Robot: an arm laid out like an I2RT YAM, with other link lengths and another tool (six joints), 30 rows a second.
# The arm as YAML. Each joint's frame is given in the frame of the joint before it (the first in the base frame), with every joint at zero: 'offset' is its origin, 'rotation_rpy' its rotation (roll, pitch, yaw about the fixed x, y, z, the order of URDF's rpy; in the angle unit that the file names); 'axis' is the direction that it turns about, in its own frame. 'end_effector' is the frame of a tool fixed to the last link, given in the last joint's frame.
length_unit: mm
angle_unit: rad
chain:
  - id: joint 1
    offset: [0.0, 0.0, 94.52]
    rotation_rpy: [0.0, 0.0, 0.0]
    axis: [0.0, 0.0, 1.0]
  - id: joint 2
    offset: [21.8, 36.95, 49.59]
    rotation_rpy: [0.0, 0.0, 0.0]
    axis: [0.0, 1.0, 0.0]
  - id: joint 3
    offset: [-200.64, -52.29, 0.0]
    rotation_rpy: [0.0, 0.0, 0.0]
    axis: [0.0, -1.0, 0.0]
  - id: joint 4
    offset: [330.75, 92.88, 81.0]
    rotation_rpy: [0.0, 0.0, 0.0]
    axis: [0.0, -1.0, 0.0]
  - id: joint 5
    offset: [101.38, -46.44, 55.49]
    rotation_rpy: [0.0, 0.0, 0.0]
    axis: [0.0, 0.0, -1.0]
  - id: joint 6
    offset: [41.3, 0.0, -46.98]
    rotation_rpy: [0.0, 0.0, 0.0]
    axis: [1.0, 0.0, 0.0]
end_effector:
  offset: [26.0, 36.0, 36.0]
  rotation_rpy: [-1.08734, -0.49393, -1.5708]
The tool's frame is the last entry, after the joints.
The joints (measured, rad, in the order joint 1, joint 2, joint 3, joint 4, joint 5, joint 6), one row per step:
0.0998, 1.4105, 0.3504, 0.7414, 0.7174, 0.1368
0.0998, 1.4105, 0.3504, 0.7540, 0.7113, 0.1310
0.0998, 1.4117, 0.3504, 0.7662, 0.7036, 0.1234
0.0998, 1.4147, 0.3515, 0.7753, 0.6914, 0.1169
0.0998, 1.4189, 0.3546, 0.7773, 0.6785, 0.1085
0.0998, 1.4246, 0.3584, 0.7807, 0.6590, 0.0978
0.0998, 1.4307, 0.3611, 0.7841, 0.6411, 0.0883
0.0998, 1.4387, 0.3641, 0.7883, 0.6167, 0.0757
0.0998, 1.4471, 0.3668, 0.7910, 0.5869, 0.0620
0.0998, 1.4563, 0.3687, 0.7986, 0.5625, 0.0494
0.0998, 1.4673, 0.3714, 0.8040, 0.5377, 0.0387
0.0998, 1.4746, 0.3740, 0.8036, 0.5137, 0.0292
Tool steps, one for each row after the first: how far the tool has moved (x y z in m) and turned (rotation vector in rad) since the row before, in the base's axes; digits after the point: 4 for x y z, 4 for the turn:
0.0002, 0.0006, 0.0020, -0.0014, -0.0090, 0.0072
0.0002, 0.0008, 0.0014, -0.0026, -0.0064, 0.0091
0.0004, 0.0011, 0.0006, -0.0010, -0.0031, 0.0131
0.0008, 0.0013, -0.0003, -0.0030, 0.0041, 0.0142
0.0009, 0.0019, -0.0005, -0.0030, 0.0049, 0.0211
0.0006, 0.0017, -0.0010, -0.0028, 0.0055, 0.0193
0.0006, 0.0023, -0.0016, -0.0037, 0.0079, 0.0263
0.0004, 0.0027, -0.0022, -0.0034, 0.0105, 0.0318
0.0001, 0.0022, -0.0019, -0.0038, 0.0062, 0.0264
0.0001, 0.0022, -0.0026, -0.0025, 0.0083, 0.0264
0.0002, 0.0021, -0.0022, -0.0019, 0.0097, 0.0254

